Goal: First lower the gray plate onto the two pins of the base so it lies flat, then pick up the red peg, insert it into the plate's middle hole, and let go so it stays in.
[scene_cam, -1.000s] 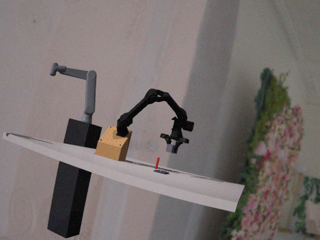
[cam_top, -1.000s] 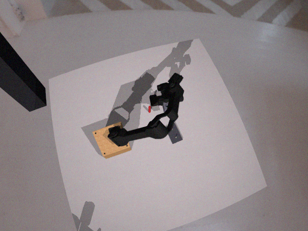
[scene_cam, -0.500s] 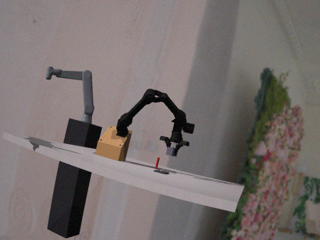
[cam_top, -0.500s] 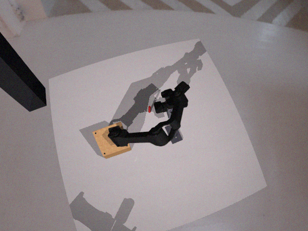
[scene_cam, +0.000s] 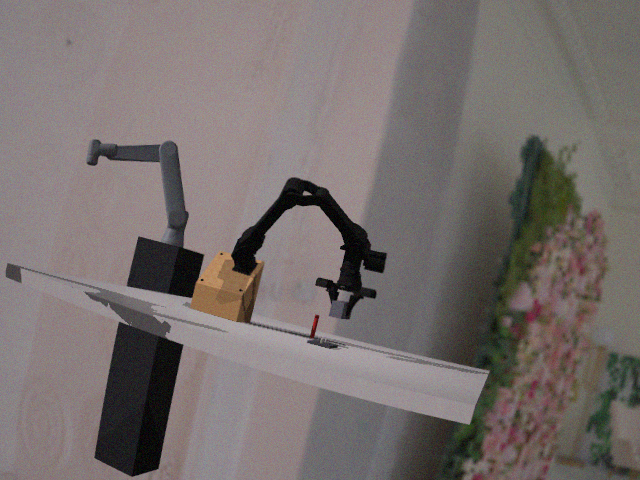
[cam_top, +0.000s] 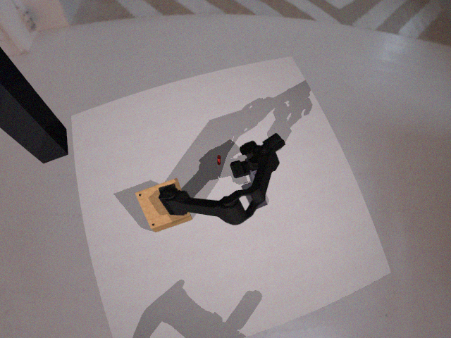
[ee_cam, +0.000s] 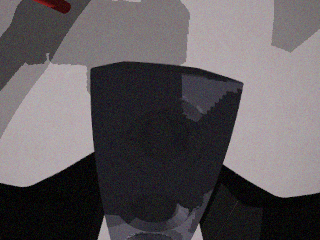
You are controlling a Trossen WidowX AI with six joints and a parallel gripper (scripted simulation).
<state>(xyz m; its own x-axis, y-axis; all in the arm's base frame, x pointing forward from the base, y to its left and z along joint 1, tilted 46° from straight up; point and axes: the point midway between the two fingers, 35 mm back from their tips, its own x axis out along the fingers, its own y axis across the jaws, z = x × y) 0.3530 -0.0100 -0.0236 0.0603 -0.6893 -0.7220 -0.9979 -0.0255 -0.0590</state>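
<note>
The dark base lies 10 mm behind my gripper tip, 80 mm to the right of it and 90 mm below it. Round my gripper tip: red peg: 110 mm behind, 110 mm to the left, 60 mm below; gray plate: 30 mm above.
</note>
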